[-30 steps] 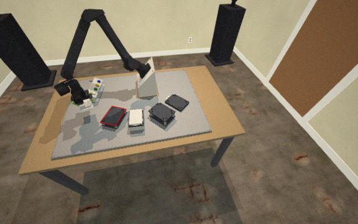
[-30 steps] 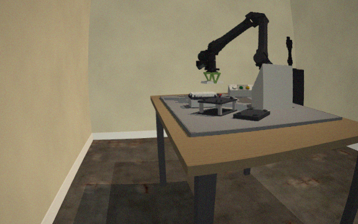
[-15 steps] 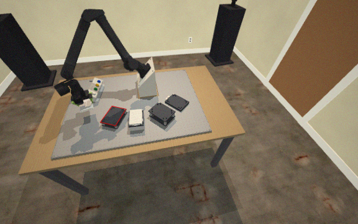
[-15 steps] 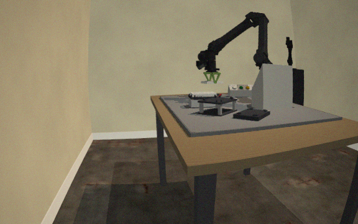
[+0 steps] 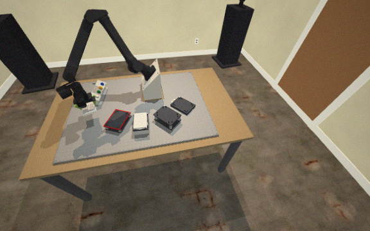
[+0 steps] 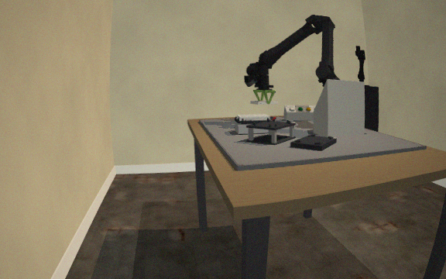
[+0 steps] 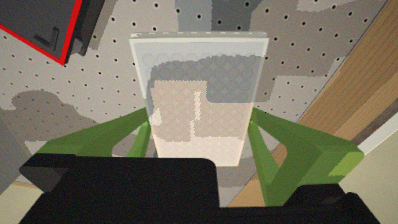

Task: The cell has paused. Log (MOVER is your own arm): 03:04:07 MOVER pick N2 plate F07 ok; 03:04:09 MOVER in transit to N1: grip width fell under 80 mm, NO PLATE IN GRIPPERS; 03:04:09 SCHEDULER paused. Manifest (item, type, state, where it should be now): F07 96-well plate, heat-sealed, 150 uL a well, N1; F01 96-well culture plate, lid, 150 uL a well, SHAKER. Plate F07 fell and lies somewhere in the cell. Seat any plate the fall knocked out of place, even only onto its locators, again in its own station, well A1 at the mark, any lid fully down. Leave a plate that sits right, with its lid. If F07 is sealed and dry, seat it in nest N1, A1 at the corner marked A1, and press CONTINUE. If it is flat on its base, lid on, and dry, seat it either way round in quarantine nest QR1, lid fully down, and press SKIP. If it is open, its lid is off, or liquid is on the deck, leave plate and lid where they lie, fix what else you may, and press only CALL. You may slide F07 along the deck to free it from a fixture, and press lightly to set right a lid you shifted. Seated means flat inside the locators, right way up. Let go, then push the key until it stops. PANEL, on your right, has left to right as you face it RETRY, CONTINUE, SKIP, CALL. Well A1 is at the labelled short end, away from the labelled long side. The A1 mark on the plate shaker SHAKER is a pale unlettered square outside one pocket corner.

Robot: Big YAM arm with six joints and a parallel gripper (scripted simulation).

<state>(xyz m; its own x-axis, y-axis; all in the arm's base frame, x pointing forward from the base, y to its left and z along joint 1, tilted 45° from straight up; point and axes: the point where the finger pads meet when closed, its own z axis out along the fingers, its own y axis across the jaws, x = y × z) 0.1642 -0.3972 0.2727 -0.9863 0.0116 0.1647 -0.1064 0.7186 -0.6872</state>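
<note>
Now: hand right at the white plate. Round my hand: red-framed nest 16 cm to the left, 11 cm ahead, 7 cm below; then green continue key 20 cm behind, 5 cm to the left, 4 cm below; then white retry key 15 cm behind, 4 cm to the left, 4 cm below.
</note>
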